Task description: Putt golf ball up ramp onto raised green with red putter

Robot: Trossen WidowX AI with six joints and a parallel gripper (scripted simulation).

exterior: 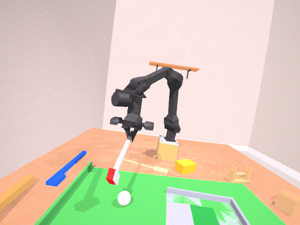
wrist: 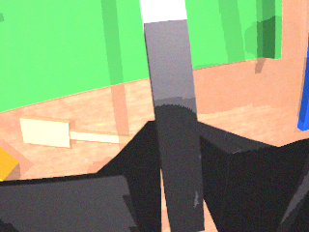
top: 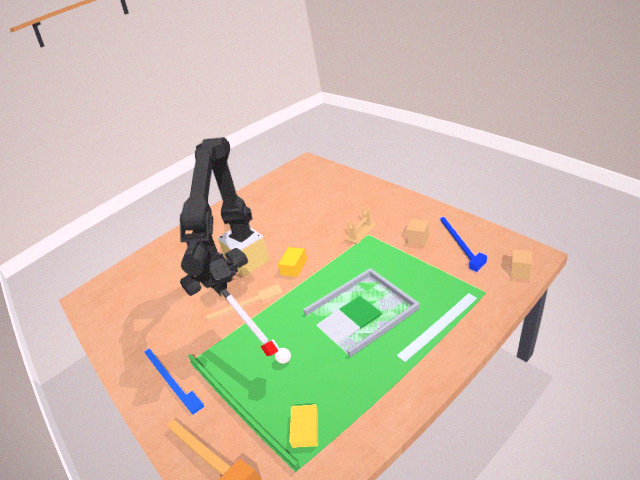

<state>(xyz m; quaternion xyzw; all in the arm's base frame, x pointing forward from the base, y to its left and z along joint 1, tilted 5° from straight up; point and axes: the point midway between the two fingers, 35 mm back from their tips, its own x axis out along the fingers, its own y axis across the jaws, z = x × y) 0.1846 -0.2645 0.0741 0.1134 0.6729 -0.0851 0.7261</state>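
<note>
My gripper tip is 120 mm short of the red putter and 30 mm to the left of it. From my gripper tip the other things lie so: white golf ball (200 mm ahead, 20 mm to the right, 120 mm below); then wooden stand (80 mm ahead, 550 mm to the left, 110 mm below); then white strip (510 mm ahead, 270 mm to the left, 140 mm below).
</note>
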